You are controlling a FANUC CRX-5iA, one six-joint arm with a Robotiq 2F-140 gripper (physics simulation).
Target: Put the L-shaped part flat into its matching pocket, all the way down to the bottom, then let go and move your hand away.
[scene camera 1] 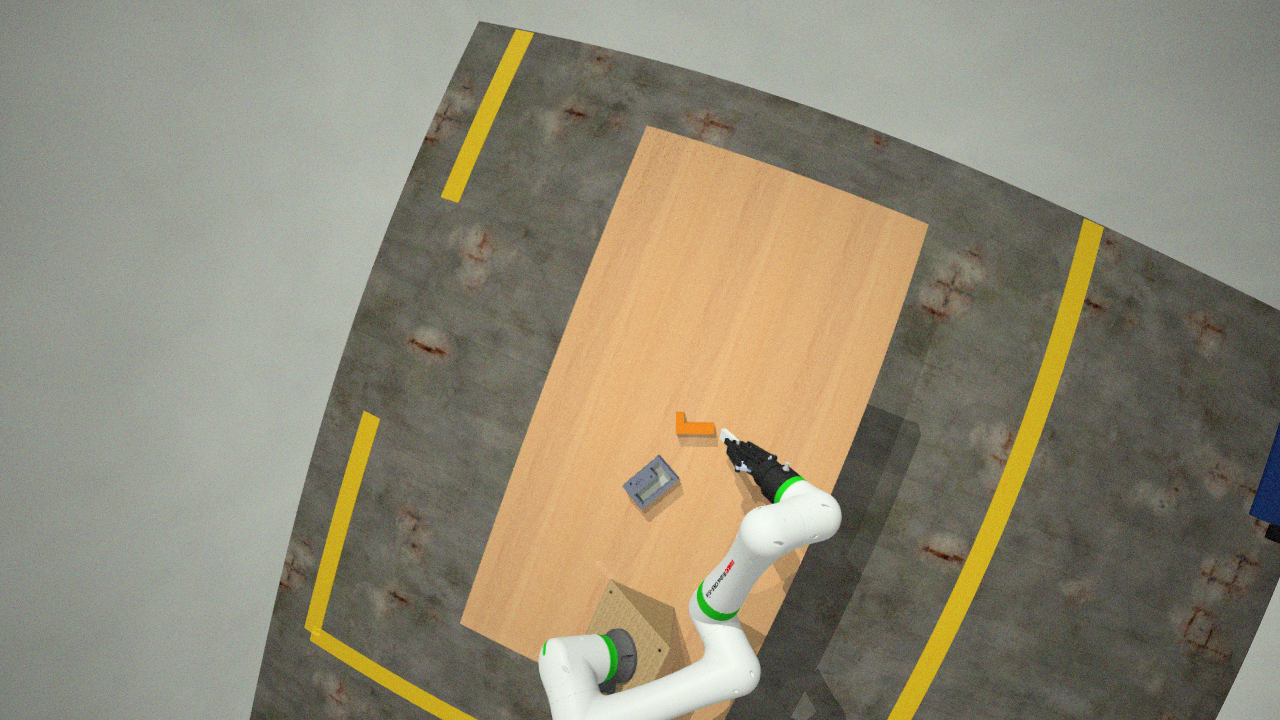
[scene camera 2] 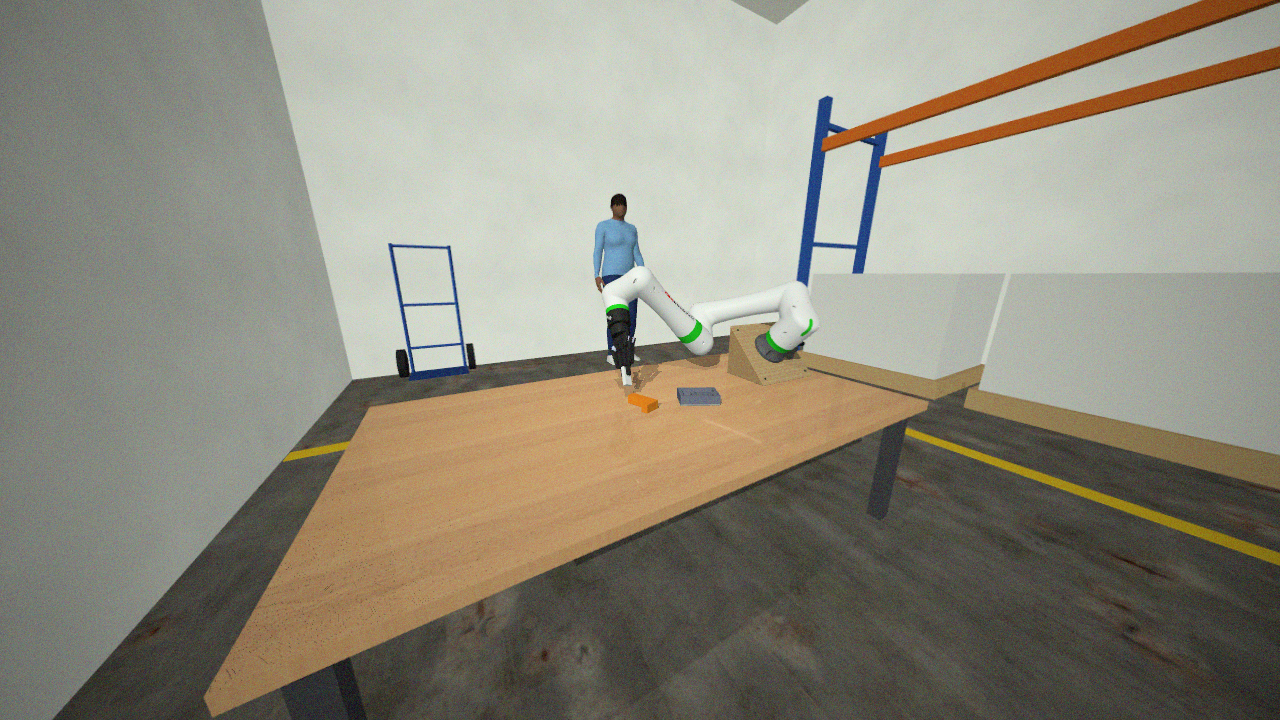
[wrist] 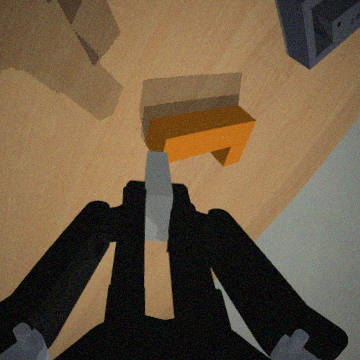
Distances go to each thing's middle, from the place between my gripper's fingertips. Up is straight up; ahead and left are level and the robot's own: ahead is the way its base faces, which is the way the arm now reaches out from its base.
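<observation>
The grey block with pocket point(scene camera 1: 657, 476) is 23 cm behind my hand, and it is also 11 cm to the left of my hand and 4 cm below it. As for the orange L-shaped part point(wrist: 223, 131), it is 8 cm to the left of my hand, 3 cm behind it and 4 cm below it.
</observation>
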